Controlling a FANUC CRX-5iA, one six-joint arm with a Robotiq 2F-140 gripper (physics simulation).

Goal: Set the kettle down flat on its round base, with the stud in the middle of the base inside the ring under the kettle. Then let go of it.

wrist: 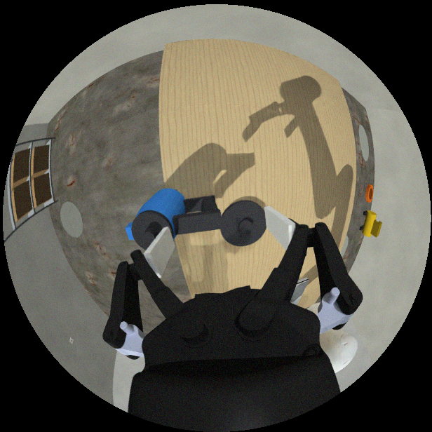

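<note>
The blue kettle (166, 202) lies on its side left of the view's middle, with its dark round underside (145, 222) and ring turned toward the camera. Its dark handle (200, 222) points right, toward the base. The dark round base (231, 218) lies apart from the kettle's underside, right of the handle, with its stud (246, 225) in the middle showing. My gripper (217, 227) is open with nothing between its fingers. Its left fingertip overlaps the edge of the kettle's underside in the view, and its right fingertip is beside the base's right edge; whether either touches is unclear.
The light wooden top (210, 90) carries the arm's shadows. A grey mottled surface (110, 130) lies to the left. An orange ring (367, 193) and a yellow object (370, 224) are at the far right. A framed window-like panel (32, 172) is at the far left.
</note>
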